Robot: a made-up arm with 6 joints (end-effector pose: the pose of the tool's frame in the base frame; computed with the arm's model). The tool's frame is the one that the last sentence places.
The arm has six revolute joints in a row. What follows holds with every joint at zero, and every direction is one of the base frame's. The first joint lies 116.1 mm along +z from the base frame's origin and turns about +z. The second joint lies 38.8 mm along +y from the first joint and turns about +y. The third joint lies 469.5 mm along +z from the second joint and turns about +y. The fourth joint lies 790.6 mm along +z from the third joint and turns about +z. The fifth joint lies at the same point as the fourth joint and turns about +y. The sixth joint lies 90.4 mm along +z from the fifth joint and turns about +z. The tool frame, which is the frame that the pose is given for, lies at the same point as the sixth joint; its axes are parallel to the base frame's.
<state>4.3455 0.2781 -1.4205 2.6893 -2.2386 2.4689</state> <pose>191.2 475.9 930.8 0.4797 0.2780 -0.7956 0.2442</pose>
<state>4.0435 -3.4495 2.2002 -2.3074 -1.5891 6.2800</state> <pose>447.0 395.0 -24.4 0.4277 0.0361 0.4465 0.7851</pose>
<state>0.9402 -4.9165 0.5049 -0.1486 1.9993 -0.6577</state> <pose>659.4 948.5 -89.5 0.6644 -0.6532 0.1234 0.3417</pose>
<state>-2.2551 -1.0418 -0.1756 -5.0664 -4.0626 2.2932</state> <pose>769.6 775.2 631.1 0.6665 0.1759 -0.0707 0.7210</pose>
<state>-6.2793 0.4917 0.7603 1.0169 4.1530 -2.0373</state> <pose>914.3 -22.8 801.0 0.5692 0.2178 -0.7031 0.3663</pose>
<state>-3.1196 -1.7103 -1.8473 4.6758 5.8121 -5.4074</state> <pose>116.0 -77.3 -746.6 0.8686 0.3955 -0.2597 0.1471</pose>
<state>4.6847 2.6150 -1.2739 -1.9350 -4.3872 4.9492</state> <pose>-68.1 -969.2 -86.7 -0.2983 -0.5320 0.0557 0.7905</pose>
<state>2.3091 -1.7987 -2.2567 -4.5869 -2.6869 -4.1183</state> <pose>-67.8 75.3 -427.2 0.4837 -0.1159 0.8655 0.0589</pose>
